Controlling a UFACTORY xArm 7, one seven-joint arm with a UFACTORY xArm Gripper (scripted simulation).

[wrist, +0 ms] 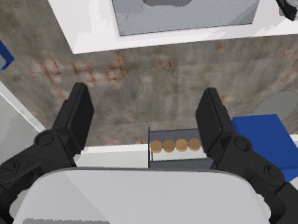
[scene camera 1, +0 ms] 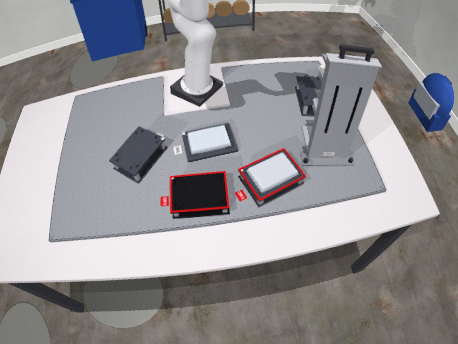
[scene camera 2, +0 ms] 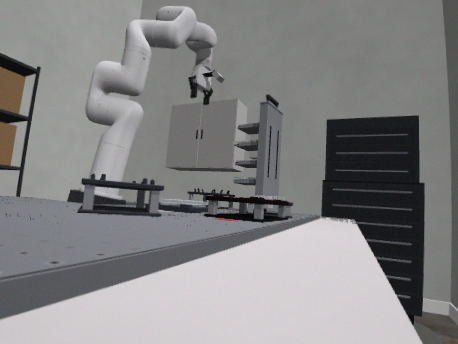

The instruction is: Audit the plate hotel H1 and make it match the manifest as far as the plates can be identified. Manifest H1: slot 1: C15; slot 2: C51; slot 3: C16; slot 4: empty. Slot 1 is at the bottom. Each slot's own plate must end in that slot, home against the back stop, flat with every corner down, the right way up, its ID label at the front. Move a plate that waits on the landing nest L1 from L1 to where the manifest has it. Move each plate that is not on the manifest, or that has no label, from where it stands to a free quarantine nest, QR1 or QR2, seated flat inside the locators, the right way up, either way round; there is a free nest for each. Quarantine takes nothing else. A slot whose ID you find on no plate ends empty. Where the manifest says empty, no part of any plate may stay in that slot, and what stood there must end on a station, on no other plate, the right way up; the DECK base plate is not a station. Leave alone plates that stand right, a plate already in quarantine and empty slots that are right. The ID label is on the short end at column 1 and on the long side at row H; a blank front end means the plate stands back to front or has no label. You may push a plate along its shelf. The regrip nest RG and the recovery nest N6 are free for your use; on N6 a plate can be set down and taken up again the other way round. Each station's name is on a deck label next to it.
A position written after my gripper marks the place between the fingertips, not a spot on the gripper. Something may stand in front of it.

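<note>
I can see a clear well plate [scene camera 1: 214, 138] and a white plate [scene camera 1: 267, 174]. The white plate is out of frame in the wrist view. I can see my gripper too [scene camera 2: 199, 101].
</note>
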